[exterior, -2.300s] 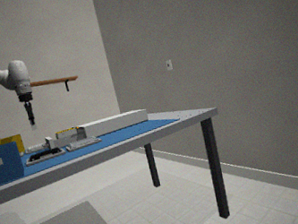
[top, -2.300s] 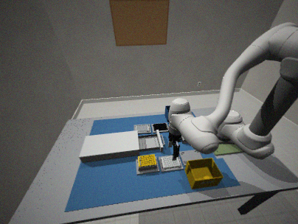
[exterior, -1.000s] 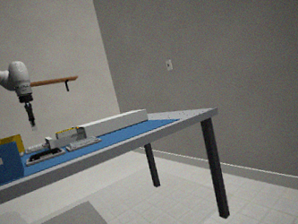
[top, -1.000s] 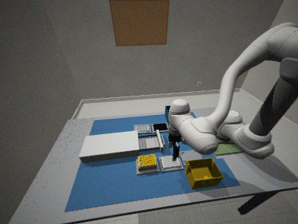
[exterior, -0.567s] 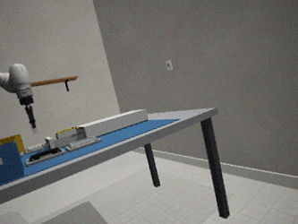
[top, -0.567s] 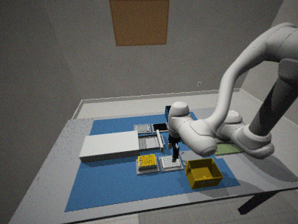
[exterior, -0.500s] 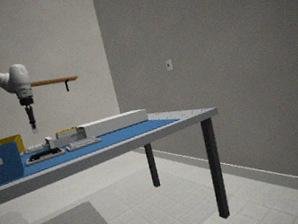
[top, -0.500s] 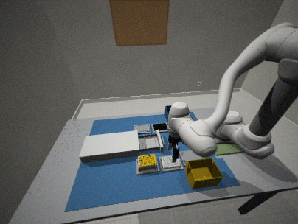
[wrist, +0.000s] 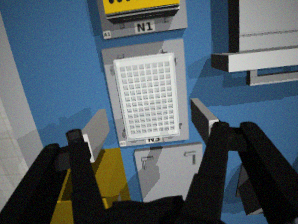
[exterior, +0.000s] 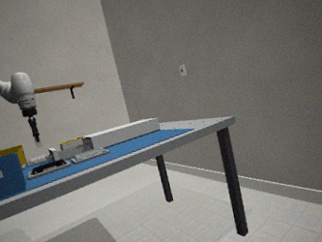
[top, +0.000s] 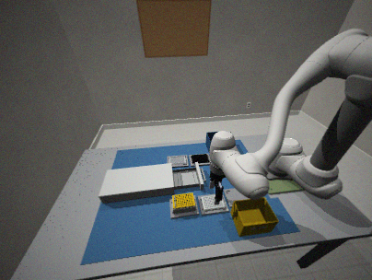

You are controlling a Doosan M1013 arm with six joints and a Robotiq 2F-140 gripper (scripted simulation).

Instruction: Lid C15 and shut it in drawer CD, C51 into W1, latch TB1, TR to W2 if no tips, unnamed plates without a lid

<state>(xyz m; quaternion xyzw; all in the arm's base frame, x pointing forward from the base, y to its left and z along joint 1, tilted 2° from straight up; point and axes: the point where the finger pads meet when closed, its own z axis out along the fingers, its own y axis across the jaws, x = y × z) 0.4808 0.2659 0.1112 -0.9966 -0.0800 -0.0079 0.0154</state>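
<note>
Now: the plate lid 90 mm below my hand. The rest, counted from my hand: grey nest N3: 110 mm below; then N1 label: 100 mm below, 100 mm ahead, 10 mm to the left; then white plate: 90 mm below.
</note>
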